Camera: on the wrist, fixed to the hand. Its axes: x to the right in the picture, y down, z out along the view.
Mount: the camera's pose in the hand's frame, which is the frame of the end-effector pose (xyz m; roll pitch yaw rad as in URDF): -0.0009 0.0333 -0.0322 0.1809 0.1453 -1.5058
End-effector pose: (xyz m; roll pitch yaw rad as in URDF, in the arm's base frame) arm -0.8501 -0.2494 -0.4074 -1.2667 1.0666 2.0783
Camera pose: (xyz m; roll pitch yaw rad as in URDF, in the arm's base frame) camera -0.8141 -0.2714 -0.4266 -1.1705 -0.3875 1.5907
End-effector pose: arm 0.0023 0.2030 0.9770 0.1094 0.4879 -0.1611
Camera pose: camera -0.0057 0.2414 0.9524 -0.3163 0.2552 -1.7952
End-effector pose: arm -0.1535 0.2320 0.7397 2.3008 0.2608 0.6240
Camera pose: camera -0.1456 0.2399 0.7847 -2.6849 0.6869 2.3281
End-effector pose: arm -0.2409 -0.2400 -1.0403 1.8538 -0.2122 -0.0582
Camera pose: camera -0.2491 -0.2179 -1.0004 2.7311 1.0629 0.9631
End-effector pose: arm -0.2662 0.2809 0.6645 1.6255 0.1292 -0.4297
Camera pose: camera -0.2503 0.3070 0.6993 -2.6468 1.3612 1.4450
